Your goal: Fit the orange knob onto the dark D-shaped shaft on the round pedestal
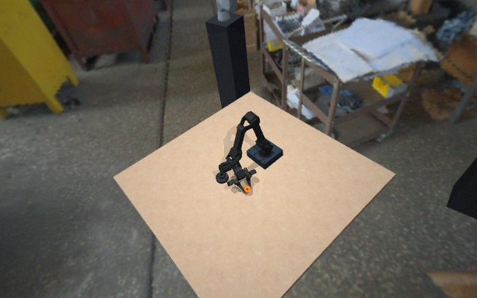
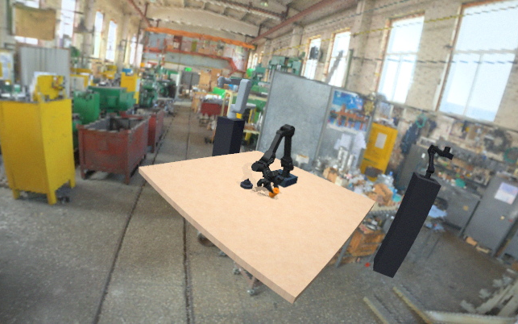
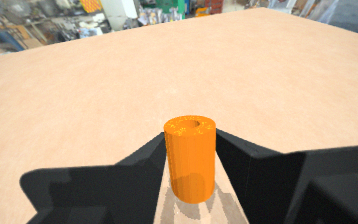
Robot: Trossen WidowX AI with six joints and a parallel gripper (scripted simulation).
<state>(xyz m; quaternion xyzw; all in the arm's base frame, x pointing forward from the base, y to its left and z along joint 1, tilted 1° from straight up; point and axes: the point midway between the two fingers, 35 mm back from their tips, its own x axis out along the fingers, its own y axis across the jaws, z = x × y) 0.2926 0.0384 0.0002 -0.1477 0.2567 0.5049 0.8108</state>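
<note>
Right now my gripper tip is 1 cm past the orange knob, 1 cm to the left of it and 1 cm above it. The rest, counted from my gripper tip: pedestal (1 cm behind, 22 cm to the right, 1 cm below).
</note>
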